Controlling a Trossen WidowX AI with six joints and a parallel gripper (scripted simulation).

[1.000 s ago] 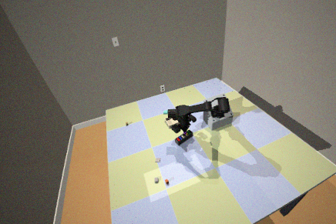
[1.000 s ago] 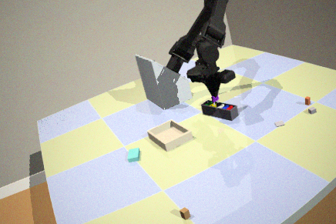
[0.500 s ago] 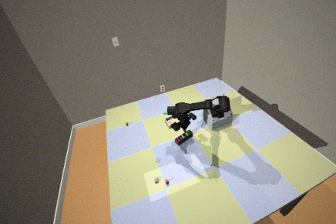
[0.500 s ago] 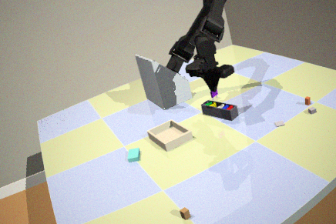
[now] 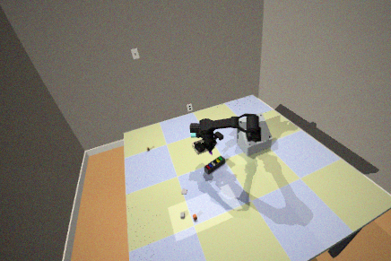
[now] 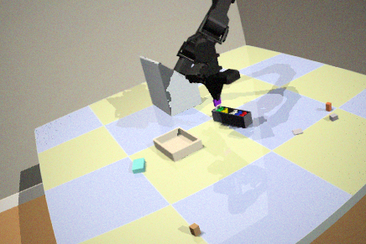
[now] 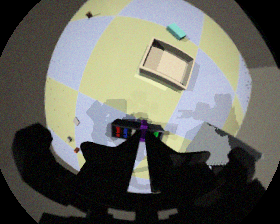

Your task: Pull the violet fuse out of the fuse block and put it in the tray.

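The beige tray is 1 cm ahead of my gripper tip, 16 cm to the right of it and 10 cm below it. Also, from my gripper tip: violet fuse 1 cm below; then flat grey chip 22 cm ahead, 15 cm to the left, 10 cm below; then teal block 3 cm ahead, 30 cm to the right, 9 cm below.
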